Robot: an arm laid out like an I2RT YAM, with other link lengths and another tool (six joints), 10 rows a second.
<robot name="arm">
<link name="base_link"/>
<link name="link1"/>
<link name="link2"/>
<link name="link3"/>
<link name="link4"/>
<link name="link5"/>
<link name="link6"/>
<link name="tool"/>
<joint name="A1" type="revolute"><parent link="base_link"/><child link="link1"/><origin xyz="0 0 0.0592" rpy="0 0 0"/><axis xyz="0 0 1"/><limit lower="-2.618" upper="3.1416"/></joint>
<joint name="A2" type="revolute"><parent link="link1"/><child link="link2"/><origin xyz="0.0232 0.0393 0.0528" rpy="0 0 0"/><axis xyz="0 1 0"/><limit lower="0" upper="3.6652"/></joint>
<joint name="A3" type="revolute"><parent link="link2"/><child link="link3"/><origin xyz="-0.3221 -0.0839 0" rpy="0 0 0"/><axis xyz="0 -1 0"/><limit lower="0" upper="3.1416"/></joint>
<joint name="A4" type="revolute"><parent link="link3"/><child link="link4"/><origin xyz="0.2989 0.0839 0.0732" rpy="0 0 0"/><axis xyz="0 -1 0"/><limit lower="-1.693" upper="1.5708"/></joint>
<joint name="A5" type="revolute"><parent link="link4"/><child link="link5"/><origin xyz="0.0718 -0.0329 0.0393" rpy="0 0 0"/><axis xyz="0 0 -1"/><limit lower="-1.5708" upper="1.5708"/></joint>
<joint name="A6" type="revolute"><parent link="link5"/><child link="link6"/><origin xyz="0.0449 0 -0.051" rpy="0 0 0"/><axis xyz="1 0 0"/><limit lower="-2.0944" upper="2.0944"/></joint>
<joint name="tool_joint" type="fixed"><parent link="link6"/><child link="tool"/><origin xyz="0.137 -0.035 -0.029" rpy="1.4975 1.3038 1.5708"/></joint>
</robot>
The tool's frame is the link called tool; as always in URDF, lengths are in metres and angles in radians.
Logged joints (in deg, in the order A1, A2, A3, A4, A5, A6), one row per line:
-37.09, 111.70, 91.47, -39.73, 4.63, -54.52
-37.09, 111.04, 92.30, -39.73, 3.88, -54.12
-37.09, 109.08, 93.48, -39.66, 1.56, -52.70
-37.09, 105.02, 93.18, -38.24, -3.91, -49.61
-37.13, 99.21, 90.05, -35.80, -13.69, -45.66
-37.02, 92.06, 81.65, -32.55, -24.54, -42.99
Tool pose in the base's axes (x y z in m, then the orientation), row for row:
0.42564, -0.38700, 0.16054, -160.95, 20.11, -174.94
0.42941, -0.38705, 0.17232, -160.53, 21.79, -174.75
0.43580, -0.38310, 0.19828, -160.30, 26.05, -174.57
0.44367, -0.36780, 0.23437, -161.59, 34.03, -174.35
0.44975, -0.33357, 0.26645, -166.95, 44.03, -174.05
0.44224, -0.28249, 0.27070, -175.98, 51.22, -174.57
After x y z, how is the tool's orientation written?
As angles about the fixed x, y, z axes (roll, pitch, yaw), in degrees.
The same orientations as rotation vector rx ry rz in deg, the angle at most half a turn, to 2 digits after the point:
-2.27, 157.34, -25.13
-1.99, 155.61, -25.29
-1.10, 151.45, -24.59
0.04, 144.02, -21.11
-0.77, 135.07, -12.58
-3.93, 128.62, -1.59

